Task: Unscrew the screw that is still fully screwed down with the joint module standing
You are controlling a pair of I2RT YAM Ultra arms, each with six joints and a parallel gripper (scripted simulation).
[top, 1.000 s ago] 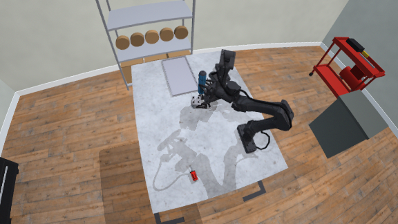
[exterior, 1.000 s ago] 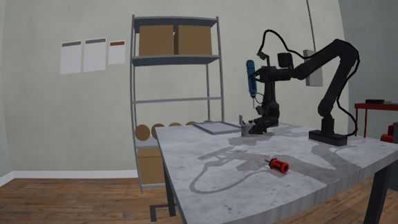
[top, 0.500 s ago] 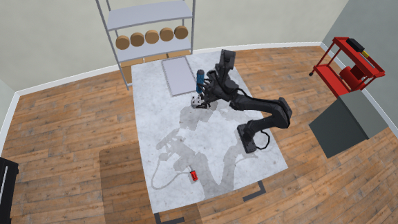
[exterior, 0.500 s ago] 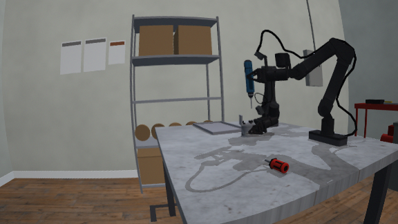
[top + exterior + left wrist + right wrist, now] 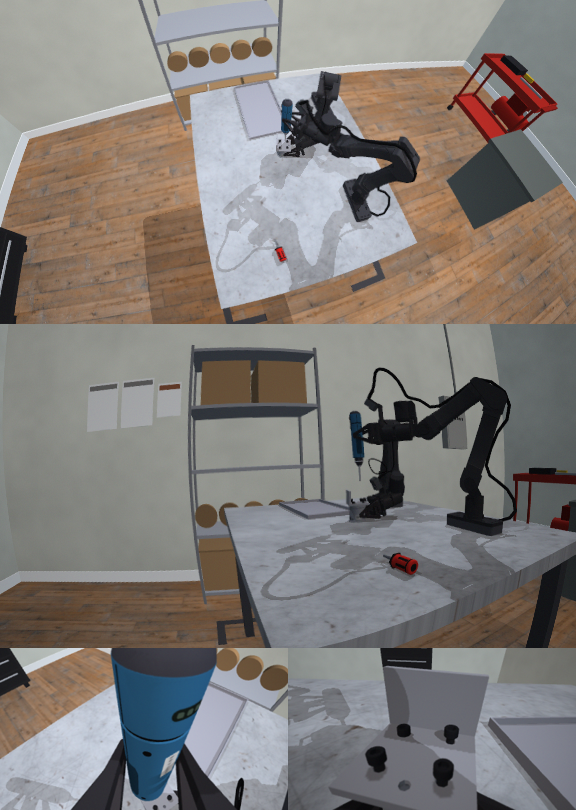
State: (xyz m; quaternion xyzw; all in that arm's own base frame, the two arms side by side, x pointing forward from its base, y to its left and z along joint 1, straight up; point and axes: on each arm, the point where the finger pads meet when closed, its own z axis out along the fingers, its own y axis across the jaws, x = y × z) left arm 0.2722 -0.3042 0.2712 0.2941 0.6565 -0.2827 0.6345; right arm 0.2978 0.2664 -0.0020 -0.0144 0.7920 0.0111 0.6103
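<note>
Now: right hand right at the joint module. Also, from my right hand: screw 40 mm above, 20 mm ahead, 10 mm to the left; then grey bracket 50 mm above; then bit 140 mm above, 30 mm to the left.
</note>
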